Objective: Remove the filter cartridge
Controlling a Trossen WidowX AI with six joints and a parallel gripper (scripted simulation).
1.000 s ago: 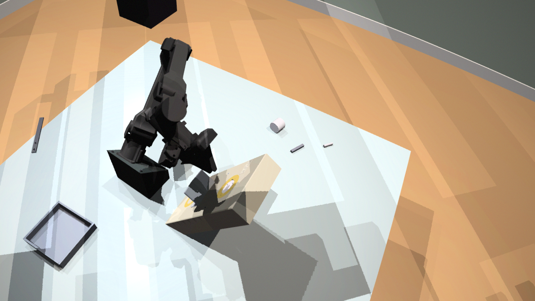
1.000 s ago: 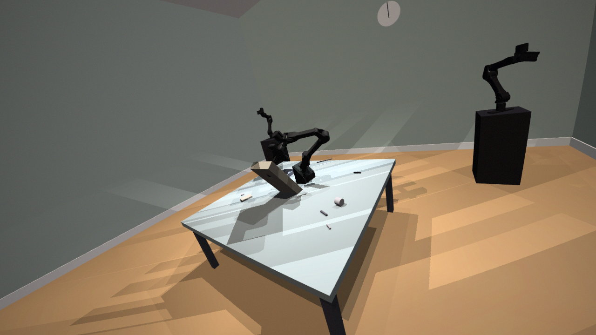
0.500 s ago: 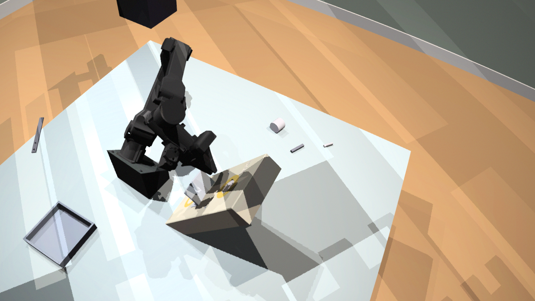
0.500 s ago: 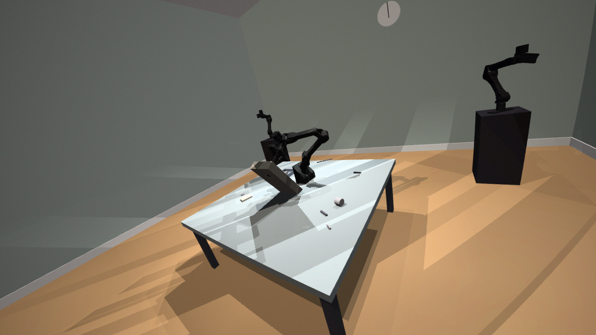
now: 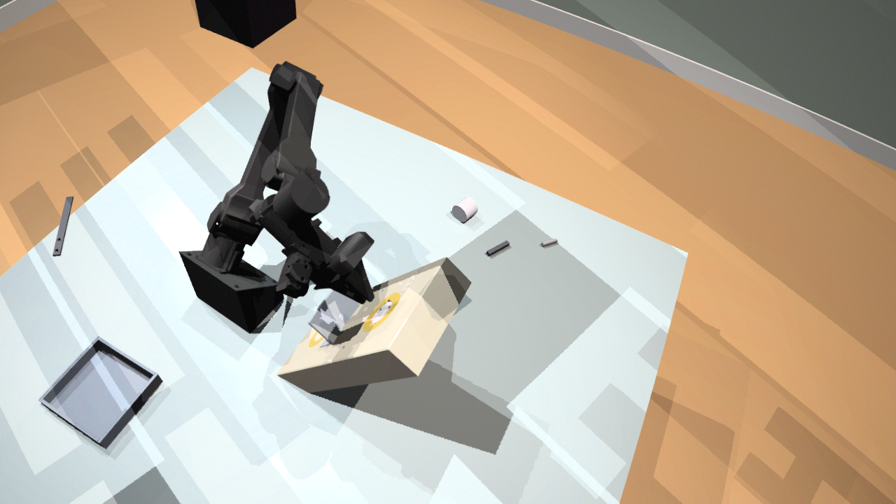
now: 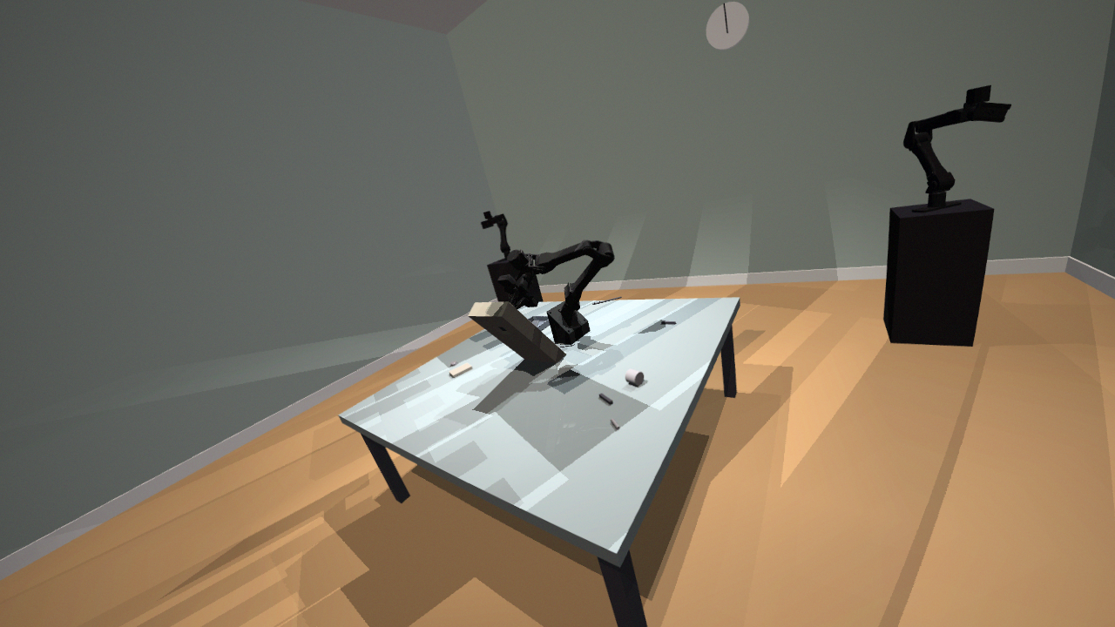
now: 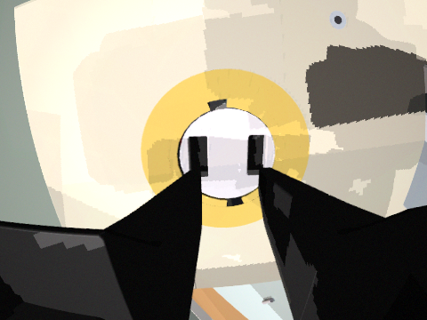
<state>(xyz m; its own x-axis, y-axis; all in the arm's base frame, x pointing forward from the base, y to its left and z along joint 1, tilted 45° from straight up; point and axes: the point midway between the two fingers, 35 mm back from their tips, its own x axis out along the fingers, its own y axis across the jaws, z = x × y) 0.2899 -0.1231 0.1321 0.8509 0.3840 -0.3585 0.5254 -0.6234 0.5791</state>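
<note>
Now: gripper tip 4 cm short of the round filter cartridge and 3 cm above it. Round my gripper tip: beige service panel: 1 cm behind, 10 cm below; tray: 39 cm behind, 29 cm to the right, 25 cm below.
</note>
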